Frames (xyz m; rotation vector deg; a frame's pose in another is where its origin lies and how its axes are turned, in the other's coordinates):
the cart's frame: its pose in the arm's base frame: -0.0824 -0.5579 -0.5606 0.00 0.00 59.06
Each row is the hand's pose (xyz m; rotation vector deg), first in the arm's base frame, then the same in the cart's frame.
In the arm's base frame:
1: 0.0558 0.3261 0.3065 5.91 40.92 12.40
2: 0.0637 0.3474 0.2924 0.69 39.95 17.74
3: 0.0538 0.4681 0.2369 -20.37 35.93 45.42
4: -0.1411 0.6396 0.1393 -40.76 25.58 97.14
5: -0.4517 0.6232 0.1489 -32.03 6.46 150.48
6: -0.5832 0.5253 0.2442 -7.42 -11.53 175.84
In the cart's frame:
1: 0.8293 0.3360 0.8671 25.93 33.49 -44.04
2: 0.8516 0.3401 0.8530 20.62 34.98 -38.90
3: 0.9500 0.4107 0.7975 -0.01 40.24 -11.16
4: 0.9969 0.6660 0.6999 -20.51 38.01 41.27
5: 0.8232 0.9240 0.7095 -20.21 17.53 92.84
6: 0.6716 0.9865 0.8048 -9.46 -4.97 117.03

